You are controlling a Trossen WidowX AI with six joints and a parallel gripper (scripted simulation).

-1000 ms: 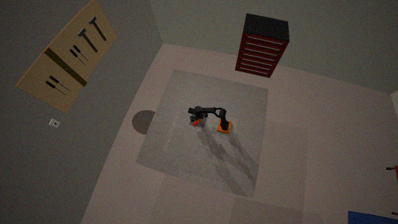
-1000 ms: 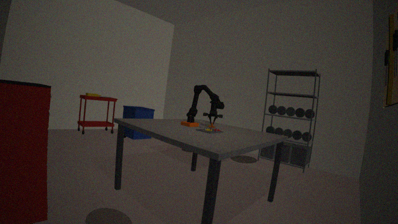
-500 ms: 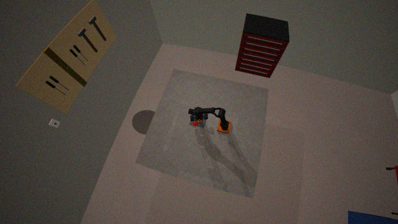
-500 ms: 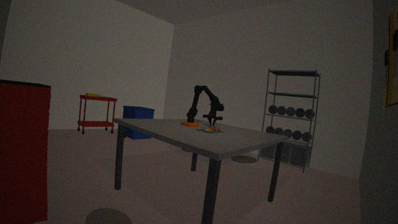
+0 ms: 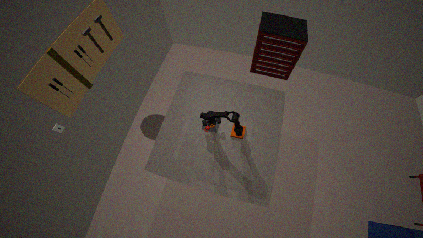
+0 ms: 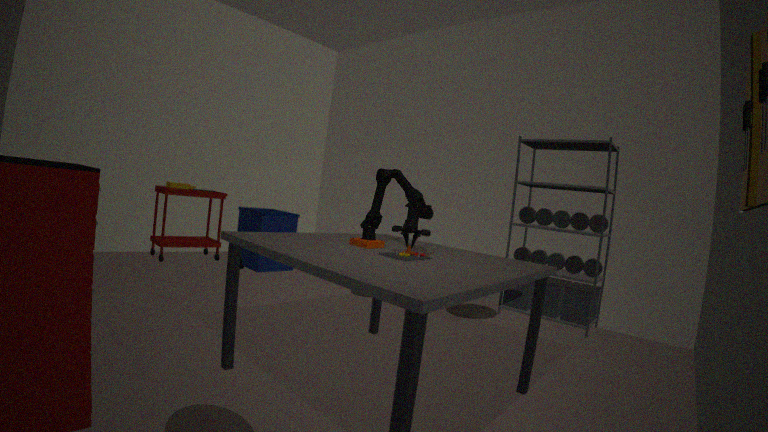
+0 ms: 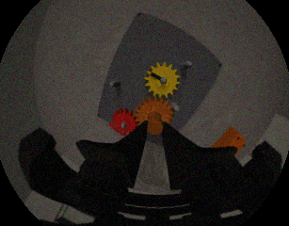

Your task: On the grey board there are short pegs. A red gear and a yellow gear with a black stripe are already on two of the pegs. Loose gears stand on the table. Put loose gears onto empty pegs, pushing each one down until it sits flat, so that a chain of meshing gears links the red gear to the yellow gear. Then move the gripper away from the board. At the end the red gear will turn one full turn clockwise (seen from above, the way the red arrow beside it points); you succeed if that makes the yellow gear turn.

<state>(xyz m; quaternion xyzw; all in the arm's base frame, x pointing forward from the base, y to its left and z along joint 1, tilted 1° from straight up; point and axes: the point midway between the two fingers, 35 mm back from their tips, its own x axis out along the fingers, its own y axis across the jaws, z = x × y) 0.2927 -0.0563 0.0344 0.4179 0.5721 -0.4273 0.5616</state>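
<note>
Right now the orange gear is 10 mm below my gripper tip. Round my gripper tip: yellow gear: 10 mm ahead, 60 mm to the right, 20 mm below; then red arrow: 60 mm ahead, 60 mm to the left, 30 mm below.
</note>
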